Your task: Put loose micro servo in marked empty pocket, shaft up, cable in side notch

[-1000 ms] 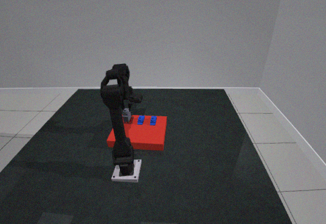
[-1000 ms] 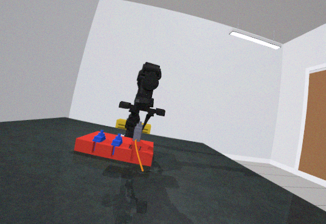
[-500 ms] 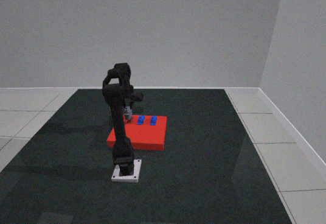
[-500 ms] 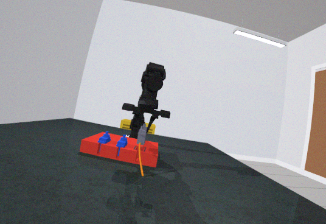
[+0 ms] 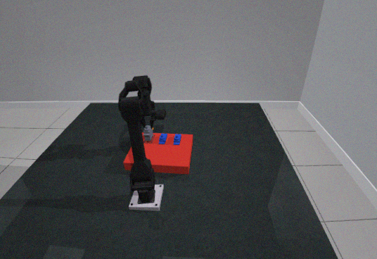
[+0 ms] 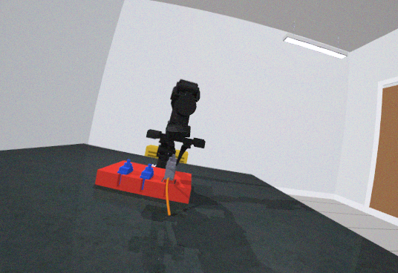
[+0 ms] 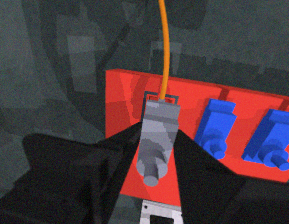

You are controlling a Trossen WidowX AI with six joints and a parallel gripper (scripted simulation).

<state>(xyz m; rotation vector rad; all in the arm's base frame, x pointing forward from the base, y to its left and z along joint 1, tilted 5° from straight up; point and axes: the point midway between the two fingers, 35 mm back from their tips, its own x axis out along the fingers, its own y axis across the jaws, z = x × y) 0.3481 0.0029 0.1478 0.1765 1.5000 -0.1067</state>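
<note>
The red deck is 13 cm behind my gripper tip, 8 cm below it and 5 cm to the right of it.
</note>
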